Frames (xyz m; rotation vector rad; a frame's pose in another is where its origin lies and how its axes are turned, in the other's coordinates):
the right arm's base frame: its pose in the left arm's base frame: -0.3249 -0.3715 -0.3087 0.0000 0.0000 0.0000
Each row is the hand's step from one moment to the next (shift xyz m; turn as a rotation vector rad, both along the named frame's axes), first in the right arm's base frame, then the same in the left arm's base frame.
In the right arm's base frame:
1: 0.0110 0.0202 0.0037 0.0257 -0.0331 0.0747
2: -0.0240 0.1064 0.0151 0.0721 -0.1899 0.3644
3: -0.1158 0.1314 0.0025 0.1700 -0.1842 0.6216
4: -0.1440 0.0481 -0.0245 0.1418 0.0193 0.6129
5: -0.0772 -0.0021 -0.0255 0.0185 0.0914 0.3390
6: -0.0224 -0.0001 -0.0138 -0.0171 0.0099 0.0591
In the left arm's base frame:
1: 0.0110 0.0202 0.0037 0.0257 -0.0331 0.0747
2: -0.0240 0.1064 0.0151 0.0721 -0.1899 0.3644
3: -0.1158 0.1314 0.0025 0.1700 -0.1842 0.6216
4: -0.1440 0.0481 -0.0245 0.1418 0.0193 0.6129
5: -0.0772 -0.0021 -0.0255 0.0185 0.0914 0.3390
6: -0.0224 -0.0001 -0.0138 -0.0171 0.0099 0.0591

